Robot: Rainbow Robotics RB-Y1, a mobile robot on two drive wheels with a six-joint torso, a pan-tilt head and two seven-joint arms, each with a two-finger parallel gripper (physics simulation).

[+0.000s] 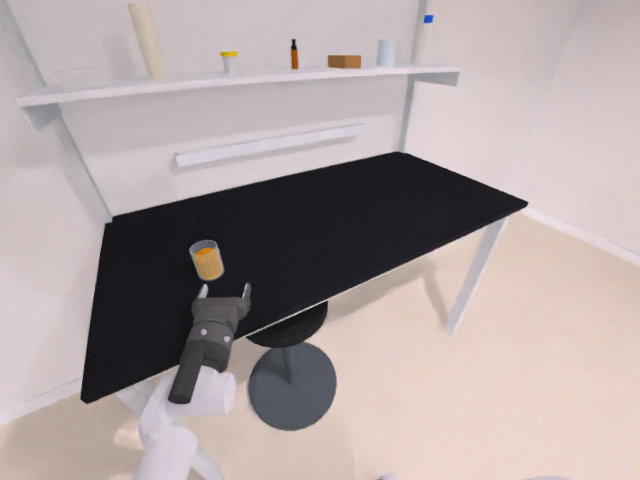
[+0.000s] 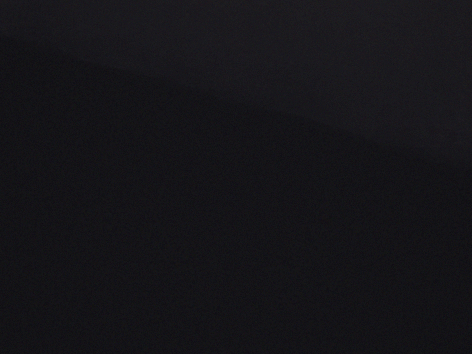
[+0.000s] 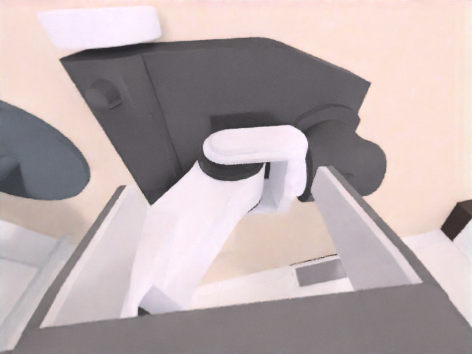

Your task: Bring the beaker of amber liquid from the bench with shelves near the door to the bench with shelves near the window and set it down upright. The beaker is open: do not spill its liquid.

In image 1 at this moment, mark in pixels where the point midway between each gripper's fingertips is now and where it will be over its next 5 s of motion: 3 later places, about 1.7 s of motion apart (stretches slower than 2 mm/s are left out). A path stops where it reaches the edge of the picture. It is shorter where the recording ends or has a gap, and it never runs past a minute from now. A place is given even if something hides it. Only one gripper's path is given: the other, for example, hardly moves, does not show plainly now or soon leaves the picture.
The left gripper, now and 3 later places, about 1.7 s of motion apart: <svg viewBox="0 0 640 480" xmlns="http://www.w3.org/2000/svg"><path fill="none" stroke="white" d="M227 286L221 266L216 252L213 236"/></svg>
